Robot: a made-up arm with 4 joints.
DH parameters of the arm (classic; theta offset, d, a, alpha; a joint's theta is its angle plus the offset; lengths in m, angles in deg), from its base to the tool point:
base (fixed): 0 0 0 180
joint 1: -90 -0.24 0.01 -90
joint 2: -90 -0.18 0.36 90
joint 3: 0 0.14 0.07 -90
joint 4: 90 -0.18 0.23 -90
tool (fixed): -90 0.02 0 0
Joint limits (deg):
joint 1: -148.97..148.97
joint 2: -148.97..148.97
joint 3: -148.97..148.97
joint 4: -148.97..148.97
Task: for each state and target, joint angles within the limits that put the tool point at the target. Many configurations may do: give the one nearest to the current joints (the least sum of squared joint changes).
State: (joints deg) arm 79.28 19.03 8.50 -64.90
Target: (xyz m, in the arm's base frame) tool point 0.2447 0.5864 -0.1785
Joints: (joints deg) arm 57.56 58.83 -0.71 -83.36
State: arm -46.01 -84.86 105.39 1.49
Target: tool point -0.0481 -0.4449 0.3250
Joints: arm 4.87 -111.78 127.67 -6.37
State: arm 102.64 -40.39 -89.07 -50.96
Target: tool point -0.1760 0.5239 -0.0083
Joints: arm 95.48 -39.05 -59.74 -65.45
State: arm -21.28 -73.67 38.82 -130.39
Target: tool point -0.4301 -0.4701 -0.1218
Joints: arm 29.82 -39.54 40.99 -125.38
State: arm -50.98 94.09 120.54 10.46
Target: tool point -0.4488 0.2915 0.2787
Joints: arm -47.79 85.28 120.36 11.66
